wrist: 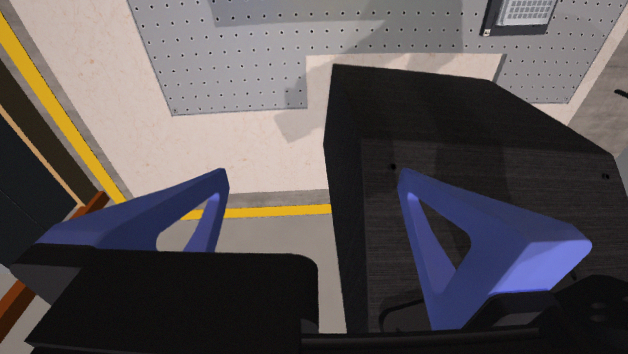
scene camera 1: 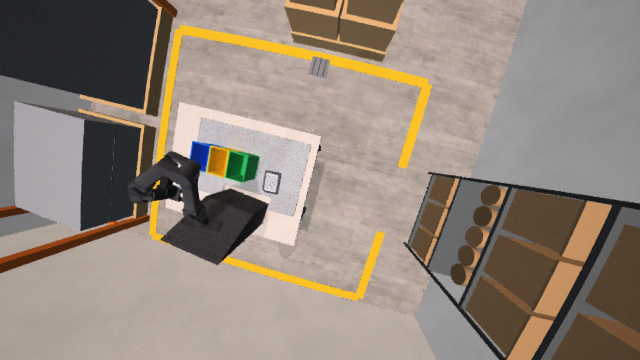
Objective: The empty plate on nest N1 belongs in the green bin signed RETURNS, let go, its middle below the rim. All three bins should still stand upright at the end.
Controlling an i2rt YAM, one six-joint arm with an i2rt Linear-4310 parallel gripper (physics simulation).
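Places are measured from the arm's base along level axes (x ahead, y left, z up), in millimetres.
Pixels of known places: gripper, between the fingertips: (wrist: pixel 313 177); arm's base, origin of its link: (scene camera 1: pixel 202 223).
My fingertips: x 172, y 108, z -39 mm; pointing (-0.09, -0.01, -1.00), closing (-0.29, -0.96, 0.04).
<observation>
For each thing: its middle in the pictures, then the offset to it from my fingertips. "pt": a spot on its surface instead. Level surfaces: height alone.
- pale plate, middle of its body: (scene camera 1: pixel 271 182) dx +0, dy -371, dz -330 mm
- dark-framed nest, a spot on its surface: (wrist: pixel 517 30) (scene camera 1: pixel 270 192) pt dx -73, dy -359, dz -338 mm
- green bin, middle of its body: (scene camera 1: pixel 243 166) dx +124, dy -207, dz -260 mm
- yellow bin, middle of its body: (scene camera 1: pixel 225 161) dx +158, dy -82, dz -260 mm
- blue bin, middle of its body: (scene camera 1: pixel 208 156) dx +191, dy +44, dz -260 mm
- grey perforated board, height of its surface: dz -349 mm
- pale bench, height of its surface: dz -362 mm
A pale plate (scene camera 1: pixel 271 182) (wrist: pixel 528 11) with small wells sits on a dark-framed nest (scene camera 1: pixel 270 192) (wrist: pixel 517 30), right of the bins; the nest's label is too small to read. The green bin (scene camera 1: pixel 249 167) stands upright at the right end of the row of three, open side up, its sign not readable. The yellow bin (scene camera 1: pixel 218 161) and blue bin (scene camera 1: pixel 200 156) stand upright left of it. My gripper (scene camera 1: pixel 179 190) (wrist: pixel 313 177) is open and empty, its blue fingers wide apart, above the bench's left front edge, well away from the plate. The bins do not show in the wrist view.
The arm's black pedestal (scene camera 1: pixel 210 227) (wrist: pixel 400 102) stands at the bench's front, right of my gripper. A grey perforated board (scene camera 1: pixel 295 160) (wrist: pixel 225 65) lies on the pale bench (scene camera 1: pixel 280 227) (wrist: pixel 215 145). Shelving with boxes stands farther right in the scene view.
</observation>
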